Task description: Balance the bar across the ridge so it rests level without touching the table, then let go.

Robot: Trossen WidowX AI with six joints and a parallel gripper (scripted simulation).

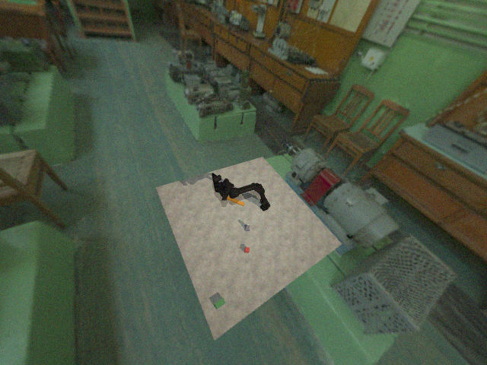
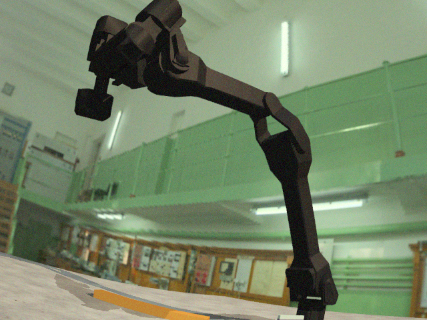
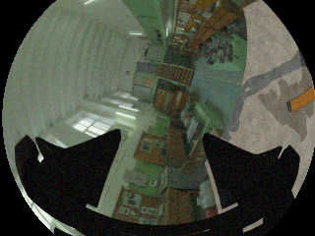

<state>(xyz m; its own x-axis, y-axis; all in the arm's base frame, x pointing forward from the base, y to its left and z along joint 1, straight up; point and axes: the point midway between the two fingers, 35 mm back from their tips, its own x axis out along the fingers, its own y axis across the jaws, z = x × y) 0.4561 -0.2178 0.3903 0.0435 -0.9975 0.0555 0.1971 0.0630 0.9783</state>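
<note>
Right now the orange bar is 220 mm behind my gripper tip, 50 mm to the left of it and 380 mm below it. Round my gripper tip: red ball: 70 mm behind, 540 mm to the left, 380 mm below.
</note>
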